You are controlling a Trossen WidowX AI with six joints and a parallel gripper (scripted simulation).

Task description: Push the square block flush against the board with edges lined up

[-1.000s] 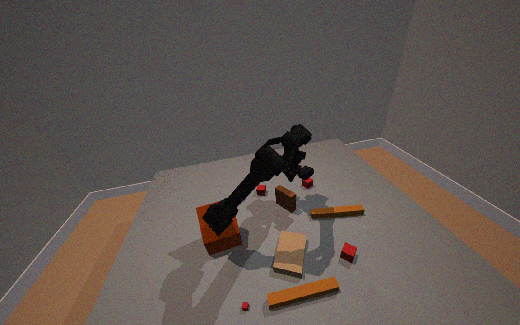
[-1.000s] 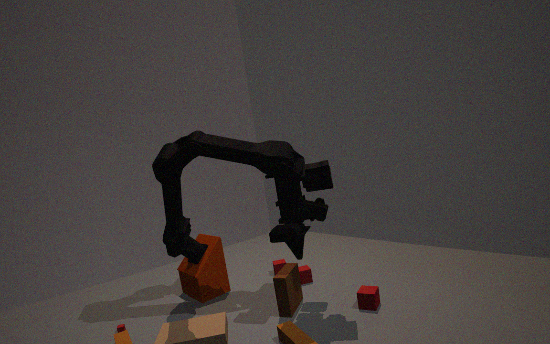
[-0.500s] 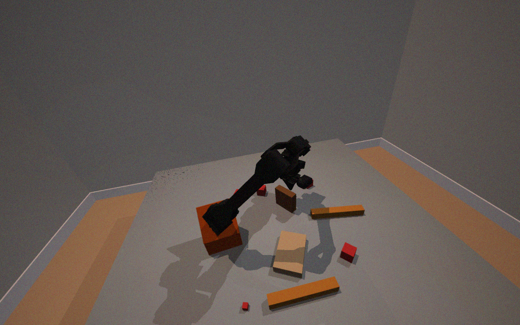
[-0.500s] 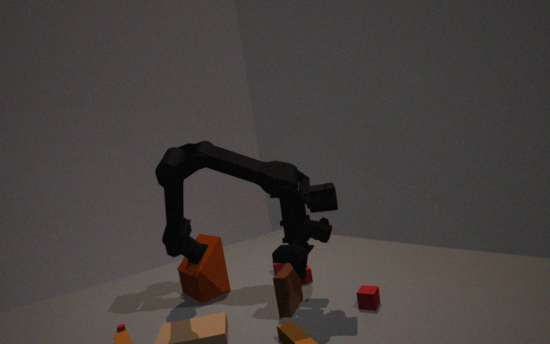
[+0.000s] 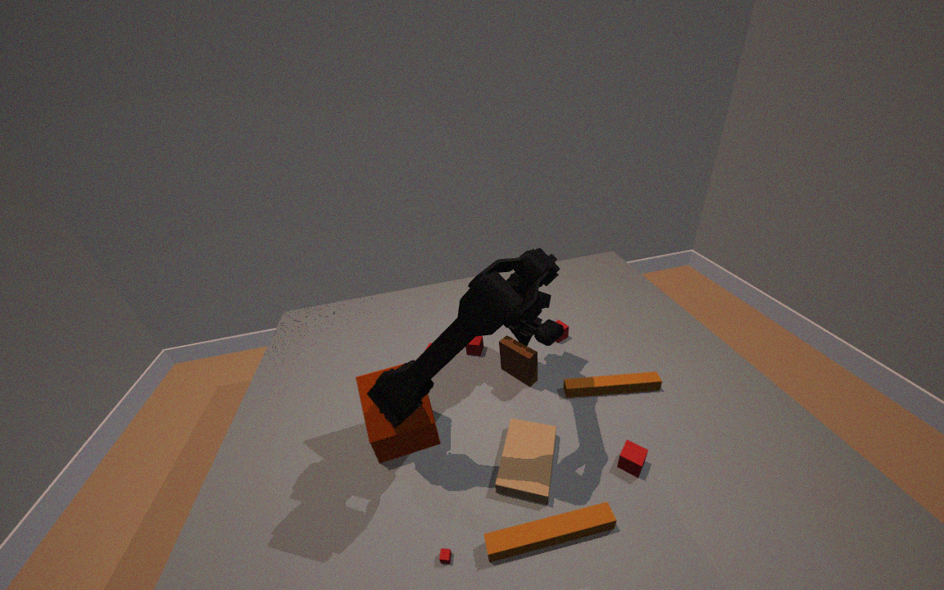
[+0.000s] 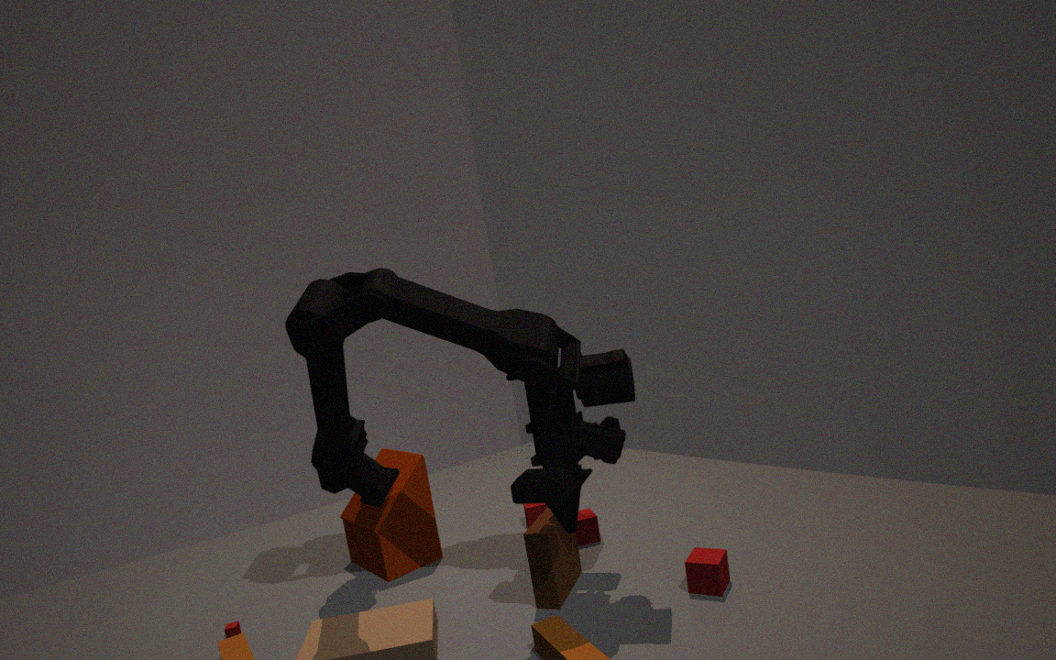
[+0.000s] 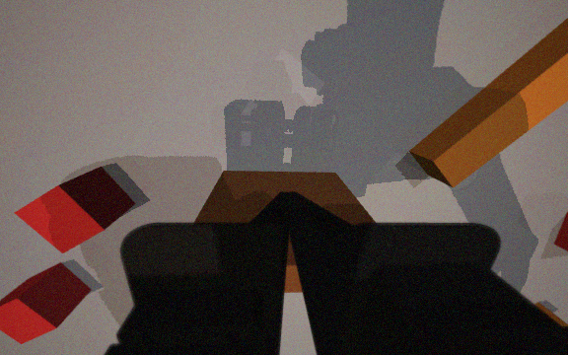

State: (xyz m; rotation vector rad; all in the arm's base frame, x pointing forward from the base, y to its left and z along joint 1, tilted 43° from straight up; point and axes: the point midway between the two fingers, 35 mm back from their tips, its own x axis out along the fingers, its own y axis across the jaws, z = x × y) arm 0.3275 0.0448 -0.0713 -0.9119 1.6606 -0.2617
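Right now the darker brown square block is 3 cm below my gripper tip, 3 cm behind it and 1 cm to the right of it. The rest, counted from my gripper tip: tan flat slab 24 cm to the right, 11 cm behind, 6 cm below.
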